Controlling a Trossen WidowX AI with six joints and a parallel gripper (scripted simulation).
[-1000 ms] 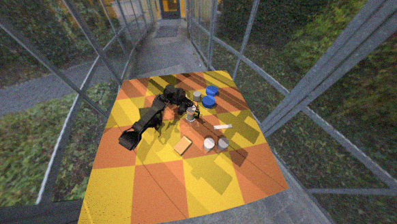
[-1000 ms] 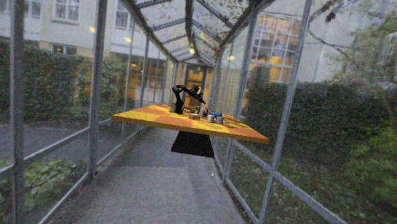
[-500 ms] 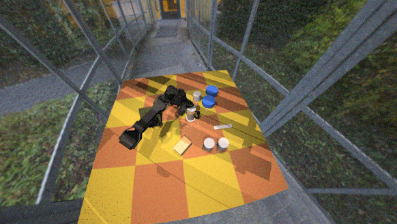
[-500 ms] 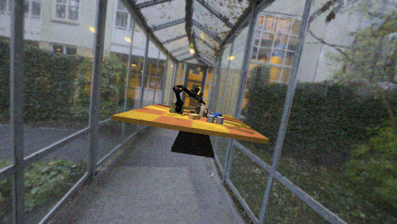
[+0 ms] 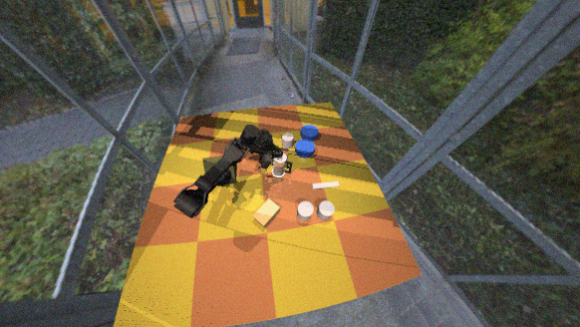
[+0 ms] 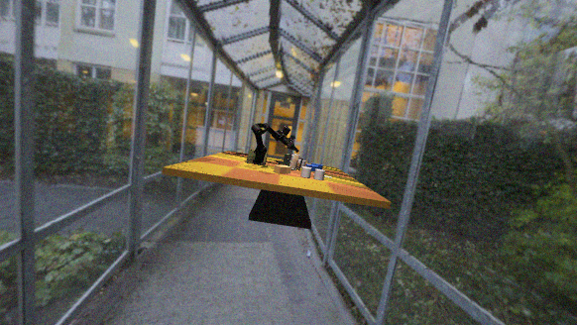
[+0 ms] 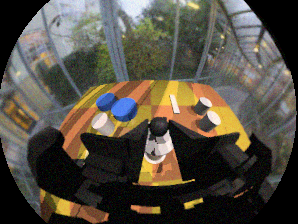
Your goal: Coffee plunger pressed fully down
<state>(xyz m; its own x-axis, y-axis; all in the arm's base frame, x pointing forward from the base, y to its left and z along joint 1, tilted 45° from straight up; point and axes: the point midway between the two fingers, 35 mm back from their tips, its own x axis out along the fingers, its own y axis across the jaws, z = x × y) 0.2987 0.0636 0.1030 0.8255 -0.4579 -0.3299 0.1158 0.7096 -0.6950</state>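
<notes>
My gripper tip is now 80 mm above the coffee press and 10 mm to the left of it. Round my gripper tip: white stick 210 mm ahead, 160 mm below, 140 mm to the right; then tan block 230 mm to the right, 140 mm below, 130 mm behind.
</notes>
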